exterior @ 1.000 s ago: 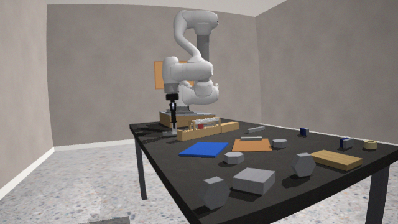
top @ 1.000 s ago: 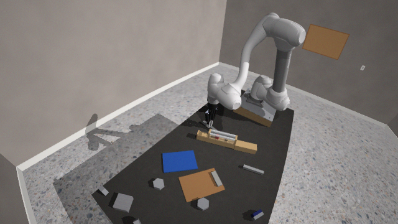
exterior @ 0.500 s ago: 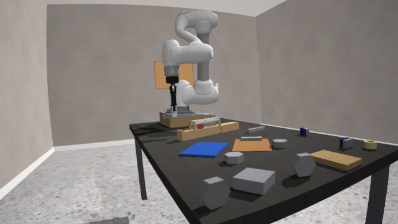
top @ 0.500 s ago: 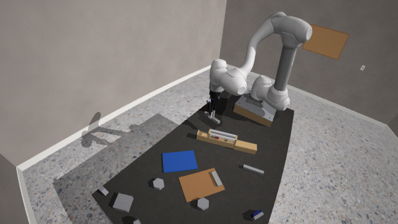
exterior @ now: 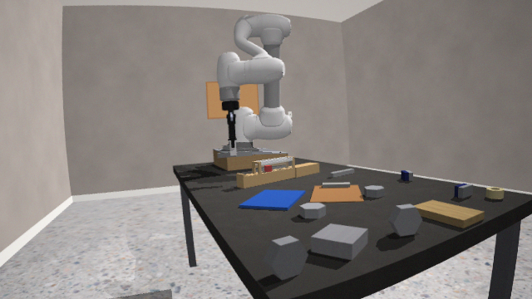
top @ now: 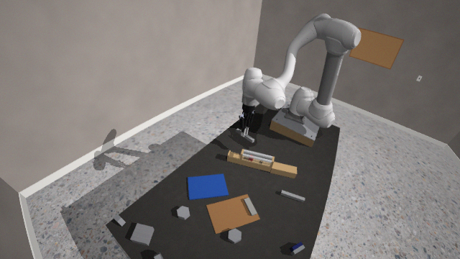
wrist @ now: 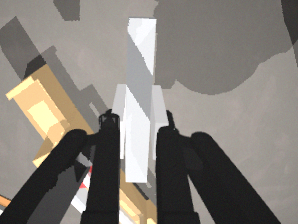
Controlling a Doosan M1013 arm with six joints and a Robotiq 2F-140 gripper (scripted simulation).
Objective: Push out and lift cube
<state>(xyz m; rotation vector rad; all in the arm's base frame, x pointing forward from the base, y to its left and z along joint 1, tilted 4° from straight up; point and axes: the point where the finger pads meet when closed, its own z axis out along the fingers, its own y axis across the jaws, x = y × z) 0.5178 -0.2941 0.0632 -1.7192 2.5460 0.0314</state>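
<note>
The channel lies 14 cm to the left of my hand, 11 cm ahead of it and 9 cm below it. Round my hand: grey bar 3 cm below, 1 cm to the left; then red cube 12 cm ahead, 10 cm to the left, 9 cm below; then blue plate 39 cm ahead, 15 cm below, 5 cm to the right.
</note>
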